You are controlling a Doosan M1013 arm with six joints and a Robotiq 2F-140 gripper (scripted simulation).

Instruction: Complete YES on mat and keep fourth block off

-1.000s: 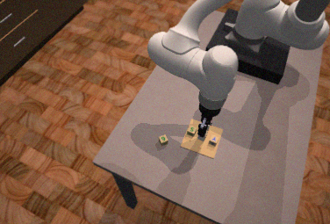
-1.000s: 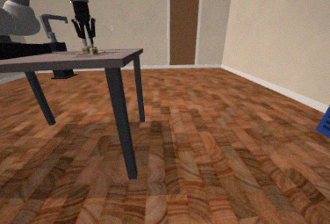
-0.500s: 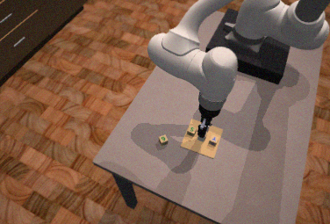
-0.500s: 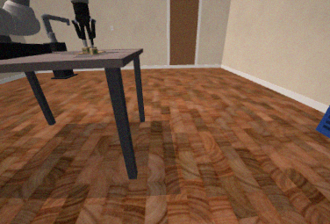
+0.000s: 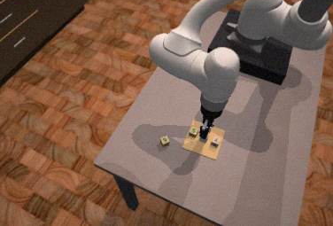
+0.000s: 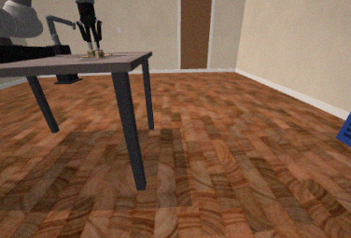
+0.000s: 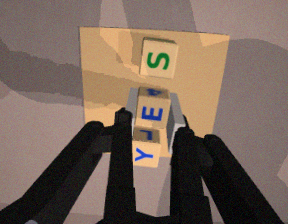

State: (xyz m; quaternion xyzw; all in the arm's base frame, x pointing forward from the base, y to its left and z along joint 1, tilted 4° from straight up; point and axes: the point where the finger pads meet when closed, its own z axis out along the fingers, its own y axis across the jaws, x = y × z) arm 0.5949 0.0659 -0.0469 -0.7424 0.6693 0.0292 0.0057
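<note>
The tan mat is 4 cm below my hand.
</note>
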